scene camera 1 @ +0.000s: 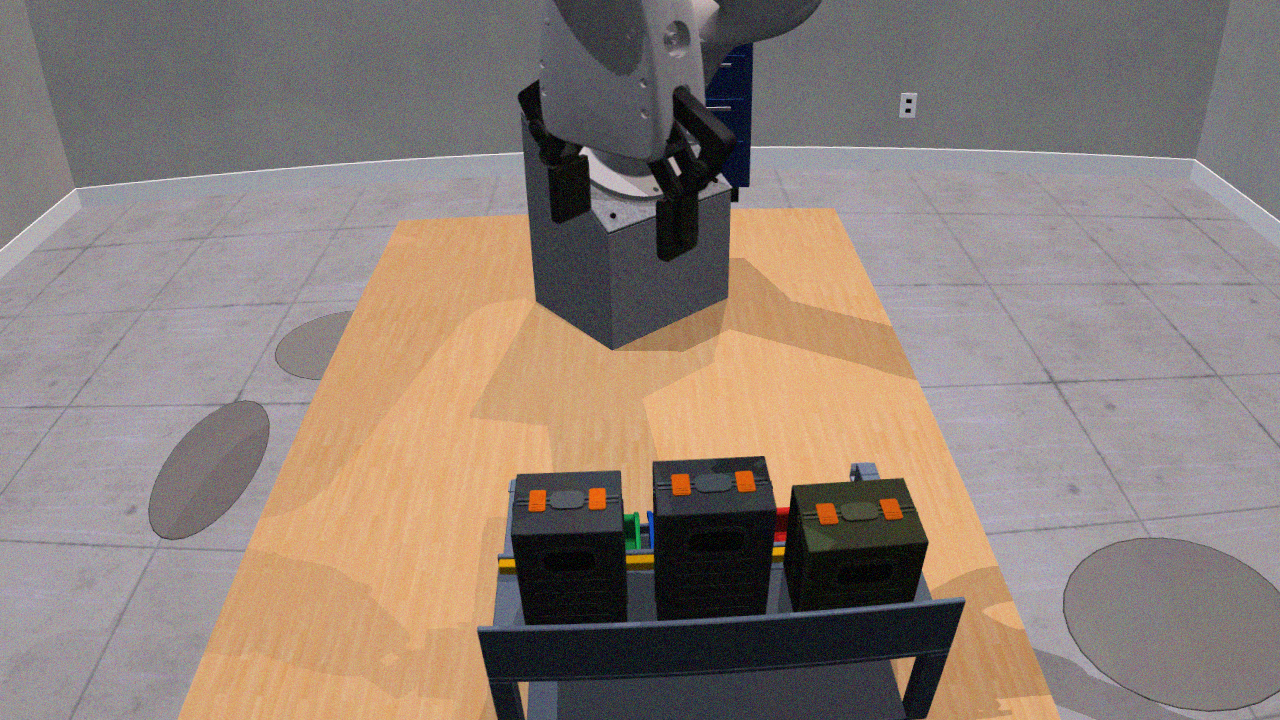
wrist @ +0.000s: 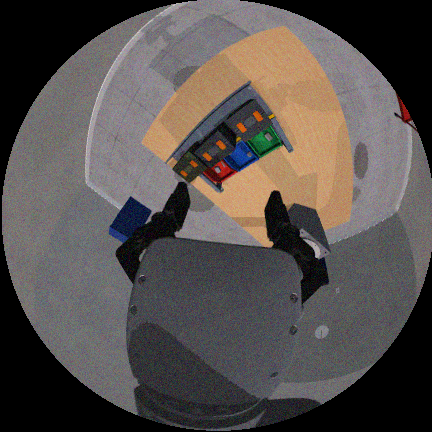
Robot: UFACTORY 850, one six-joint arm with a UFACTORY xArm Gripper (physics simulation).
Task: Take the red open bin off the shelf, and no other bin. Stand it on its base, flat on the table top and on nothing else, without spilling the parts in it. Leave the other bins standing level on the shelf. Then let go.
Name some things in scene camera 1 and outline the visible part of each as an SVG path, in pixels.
My gripper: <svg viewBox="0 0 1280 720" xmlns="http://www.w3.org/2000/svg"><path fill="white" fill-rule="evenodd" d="M543 0L539 37L539 79L519 92L518 101L527 121L530 121L529 131L541 148L539 152L540 159L543 164L550 166L548 167L552 221L561 224L591 209L588 155L579 155L583 147L647 163L665 196L656 202L657 256L660 260L669 262L695 248L699 233L698 192L704 190L722 172L723 164L726 163L737 144L737 138L705 106L702 54L692 0ZM668 158L674 158L681 171L679 176L676 175ZM700 144L701 149L698 158L696 158L690 146Z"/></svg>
A yellow rail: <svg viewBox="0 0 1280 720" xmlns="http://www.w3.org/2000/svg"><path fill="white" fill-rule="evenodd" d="M499 560L500 574L517 574L515 559ZM626 556L627 571L654 569L654 555ZM785 547L773 548L772 563L783 562Z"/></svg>
